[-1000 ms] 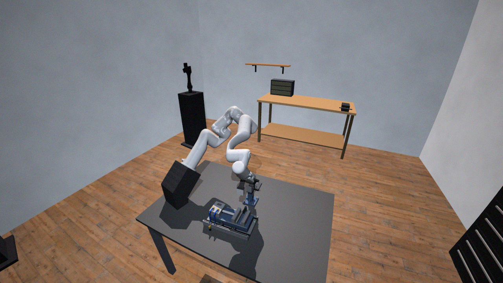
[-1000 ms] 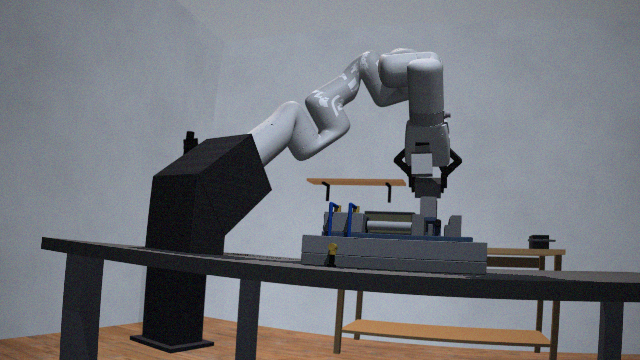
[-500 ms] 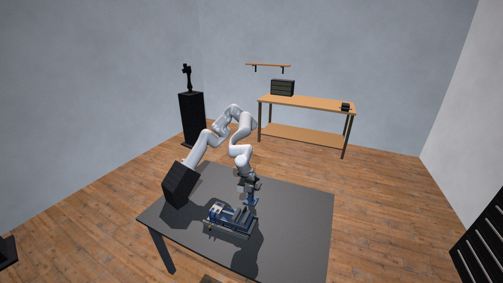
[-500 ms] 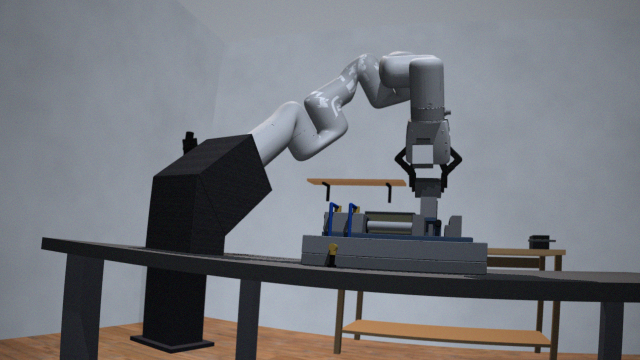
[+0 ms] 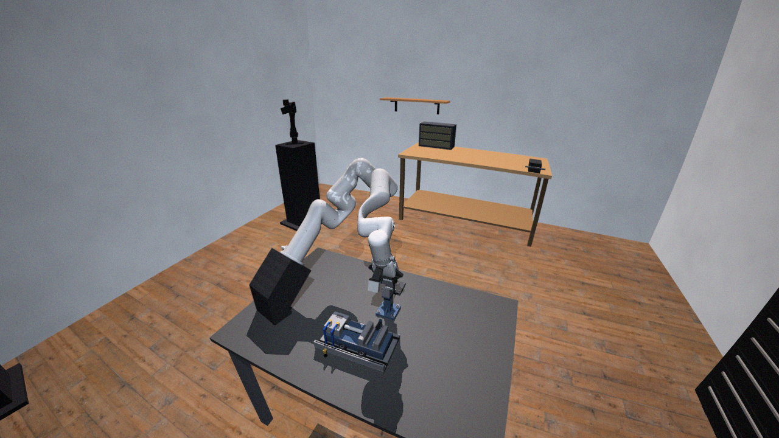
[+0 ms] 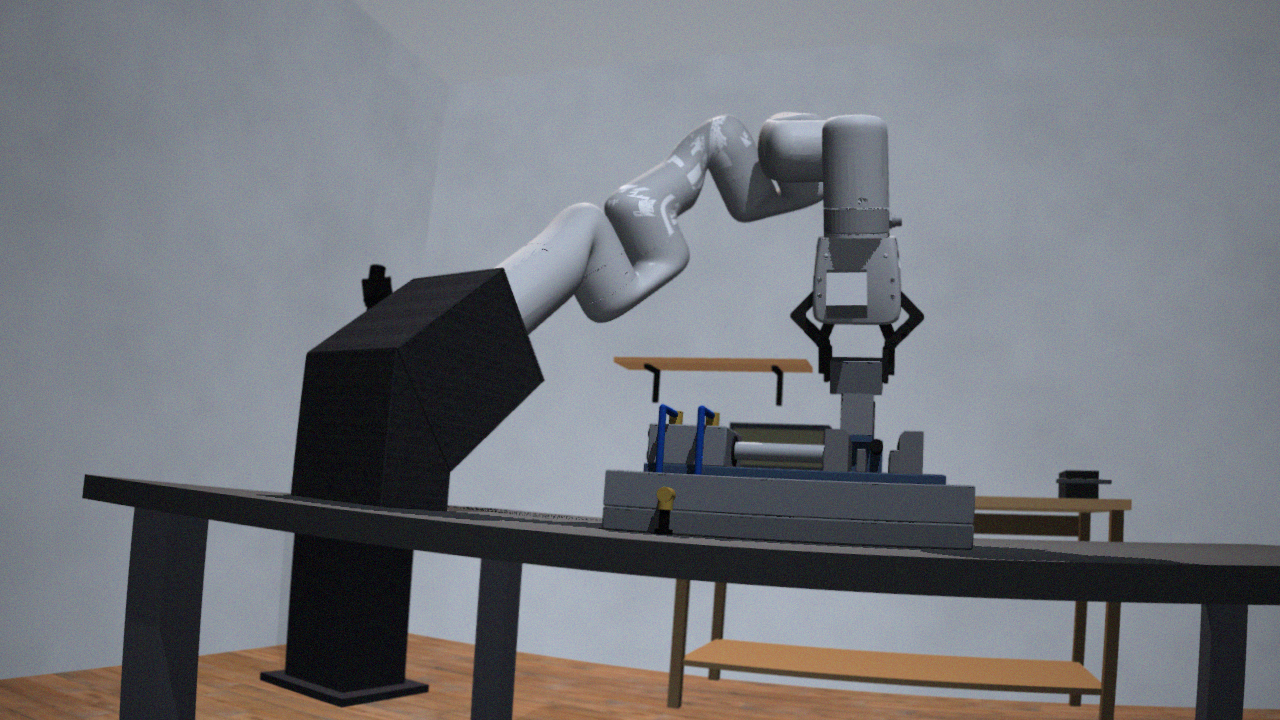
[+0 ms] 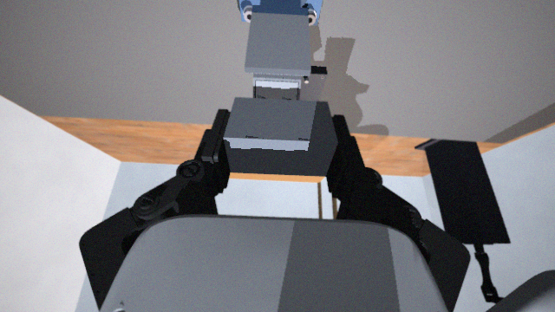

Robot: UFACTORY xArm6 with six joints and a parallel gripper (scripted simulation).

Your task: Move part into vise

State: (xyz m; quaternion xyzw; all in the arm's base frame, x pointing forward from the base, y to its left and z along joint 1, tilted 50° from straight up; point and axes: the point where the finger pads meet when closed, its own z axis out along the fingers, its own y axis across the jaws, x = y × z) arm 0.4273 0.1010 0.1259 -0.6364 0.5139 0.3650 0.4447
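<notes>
My hand is 1 cm to the right of the part and 1 cm above it. Round my hand: moving jaw (21 cm to the right, 12 cm below, 4 cm ahead); work stop (16 cm to the right, 11 cm below, 6 cm ahead); fixed jaw (20 cm to the right, 12 cm below, 10 cm ahead).
</notes>
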